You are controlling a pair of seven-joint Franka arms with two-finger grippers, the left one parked.
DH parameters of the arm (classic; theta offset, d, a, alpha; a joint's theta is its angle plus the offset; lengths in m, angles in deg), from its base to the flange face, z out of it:
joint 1: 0 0.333 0 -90
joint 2: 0 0 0 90
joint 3: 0 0.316 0.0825 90
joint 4: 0 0 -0.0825 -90
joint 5: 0 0.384 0 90
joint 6: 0 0 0.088 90
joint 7: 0 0.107 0 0
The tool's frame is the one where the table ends.
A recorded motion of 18 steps. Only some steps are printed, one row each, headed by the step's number.
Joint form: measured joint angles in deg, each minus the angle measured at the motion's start. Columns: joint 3, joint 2, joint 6, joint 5, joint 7, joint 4, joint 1.
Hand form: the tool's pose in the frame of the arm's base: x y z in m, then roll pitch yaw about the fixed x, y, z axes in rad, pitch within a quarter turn. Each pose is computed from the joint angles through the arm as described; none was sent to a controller.
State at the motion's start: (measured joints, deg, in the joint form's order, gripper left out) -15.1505 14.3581 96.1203 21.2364 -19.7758 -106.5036 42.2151
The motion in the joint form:
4: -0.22 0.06 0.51 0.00 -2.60 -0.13 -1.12
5: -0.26 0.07 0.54 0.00 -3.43 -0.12 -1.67
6: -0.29 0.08 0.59 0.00 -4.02 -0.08 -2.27
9: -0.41 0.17 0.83 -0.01 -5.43 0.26 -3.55
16: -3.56 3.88 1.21 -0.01 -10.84 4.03 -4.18
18: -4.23 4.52 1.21 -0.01 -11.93 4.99 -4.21
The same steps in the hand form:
4: 0.4943 0.2844 0.3654 -2.7269 0.2867 0.7731
5: 0.4973 0.2793 0.3655 -2.7235 0.2805 0.7764
6: 0.5006 0.2740 0.3657 -2.7216 0.2751 0.7748
9: 0.5091 0.2626 0.3675 -2.7203 0.2576 0.7719
16: 0.5415 0.2390 0.3602 -2.7376 0.2200 0.7920
18: 0.5480 0.2350 0.3613 -2.7434 0.2092 0.7980

